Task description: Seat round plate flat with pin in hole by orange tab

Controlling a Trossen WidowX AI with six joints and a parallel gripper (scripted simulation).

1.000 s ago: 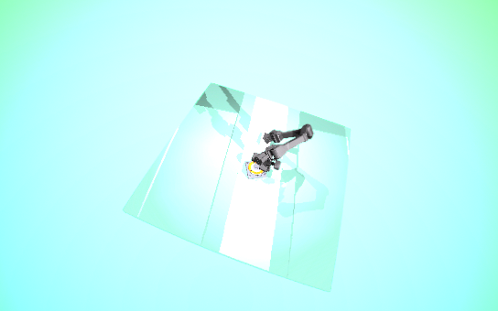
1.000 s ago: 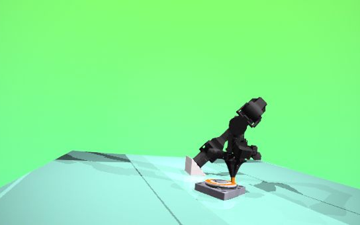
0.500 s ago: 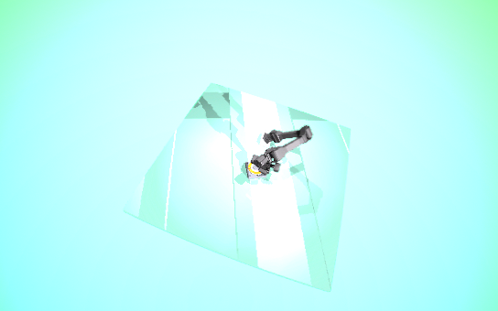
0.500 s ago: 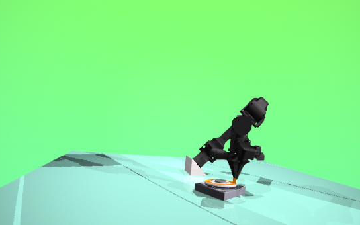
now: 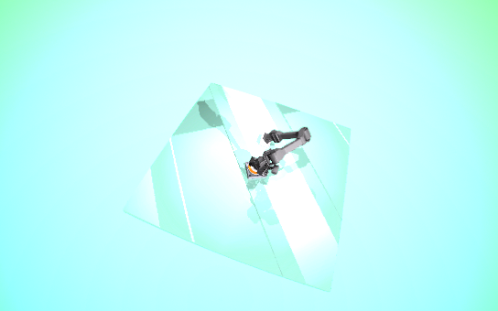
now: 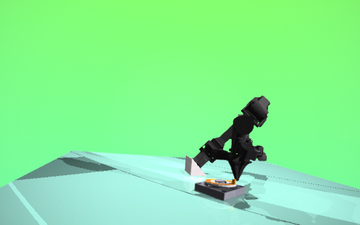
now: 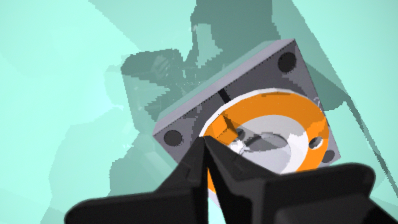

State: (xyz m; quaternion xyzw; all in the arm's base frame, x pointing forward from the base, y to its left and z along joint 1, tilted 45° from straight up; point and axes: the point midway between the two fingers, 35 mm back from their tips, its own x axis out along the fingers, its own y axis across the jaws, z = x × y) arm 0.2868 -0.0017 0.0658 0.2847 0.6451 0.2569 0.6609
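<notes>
Now: the round plate 30 mm to the right of my gripper tip, 10 mm below it and 10 mm behind it. Round my gripper tip: base 50 mm to the right, 30 mm behind, 20 mm below.
</notes>
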